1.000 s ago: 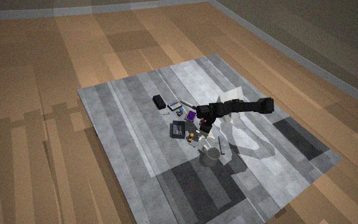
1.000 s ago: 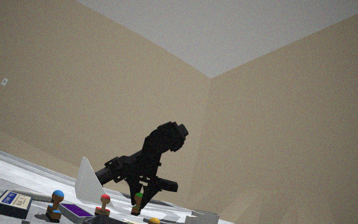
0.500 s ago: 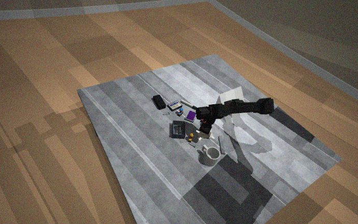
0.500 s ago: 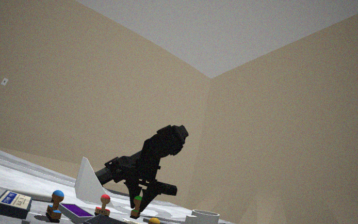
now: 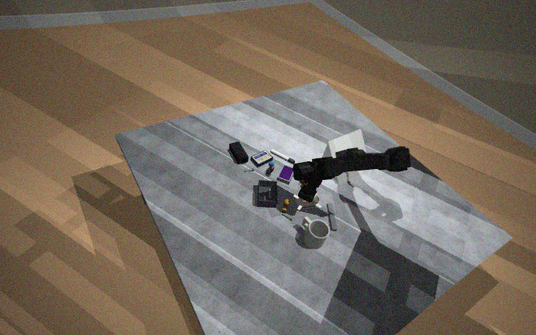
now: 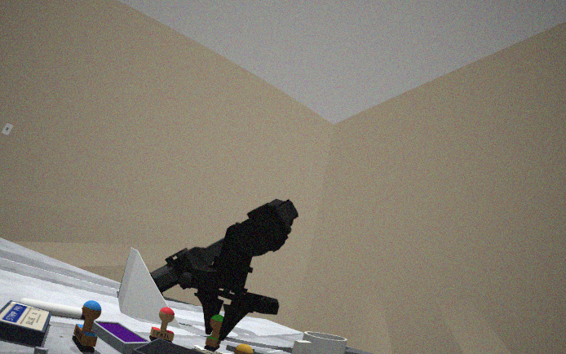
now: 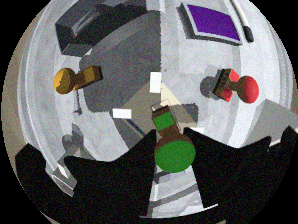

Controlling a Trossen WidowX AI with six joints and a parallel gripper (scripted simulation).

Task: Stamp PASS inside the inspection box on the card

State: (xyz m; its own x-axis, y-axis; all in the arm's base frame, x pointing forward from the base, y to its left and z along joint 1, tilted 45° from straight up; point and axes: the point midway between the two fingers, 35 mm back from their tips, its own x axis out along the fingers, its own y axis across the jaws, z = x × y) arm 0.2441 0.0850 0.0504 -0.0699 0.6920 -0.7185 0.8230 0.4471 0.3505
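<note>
The pale card lies 40 mm below my gripper tip and 10 mm to the left of it. Round my gripper tip: red-knobbed stamp (80 mm to the right, 40 mm behind, 20 mm below); green-knobbed stamp (right at my gripper tip); yellow-knobbed stamp (110 mm ahead, 20 mm below).
</note>
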